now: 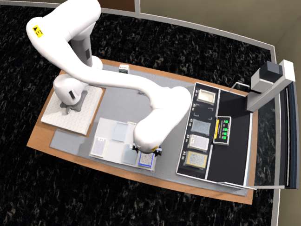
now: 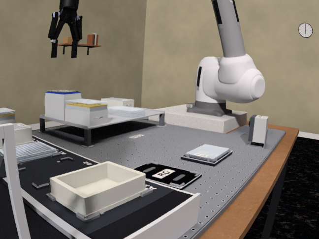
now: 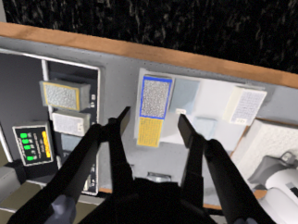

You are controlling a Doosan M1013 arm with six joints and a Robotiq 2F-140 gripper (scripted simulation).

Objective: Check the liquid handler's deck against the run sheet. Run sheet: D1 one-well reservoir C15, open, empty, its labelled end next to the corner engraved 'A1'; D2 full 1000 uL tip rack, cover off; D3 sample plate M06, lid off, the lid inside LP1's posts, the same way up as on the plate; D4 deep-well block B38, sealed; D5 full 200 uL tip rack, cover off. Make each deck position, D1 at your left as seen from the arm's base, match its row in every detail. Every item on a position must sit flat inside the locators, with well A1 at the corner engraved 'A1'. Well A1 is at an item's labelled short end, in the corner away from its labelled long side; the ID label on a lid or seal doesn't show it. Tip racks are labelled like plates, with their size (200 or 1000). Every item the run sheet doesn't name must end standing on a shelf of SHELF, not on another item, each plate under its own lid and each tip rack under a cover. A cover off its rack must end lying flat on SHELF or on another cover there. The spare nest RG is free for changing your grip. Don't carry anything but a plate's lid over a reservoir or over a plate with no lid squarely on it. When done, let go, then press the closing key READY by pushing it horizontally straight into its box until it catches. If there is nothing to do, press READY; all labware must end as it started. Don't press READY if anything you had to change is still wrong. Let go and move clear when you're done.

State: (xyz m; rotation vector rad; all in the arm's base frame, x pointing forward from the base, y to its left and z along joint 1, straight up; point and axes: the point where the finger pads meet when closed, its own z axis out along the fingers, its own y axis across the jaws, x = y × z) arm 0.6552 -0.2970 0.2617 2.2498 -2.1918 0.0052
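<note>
The blue-rimmed tip rack lies 180 mm below my hand, 10 mm to the left of it and 10 mm behind it. The rest, counted from my hand: shelf (250 mm below, 160 mm behind, 60 mm to the left); RG nest (510 mm to the left, 300 mm below, 100 mm ahead); clear plate (330 mm ahead, 300 mm to the left, 250 mm below).
</note>
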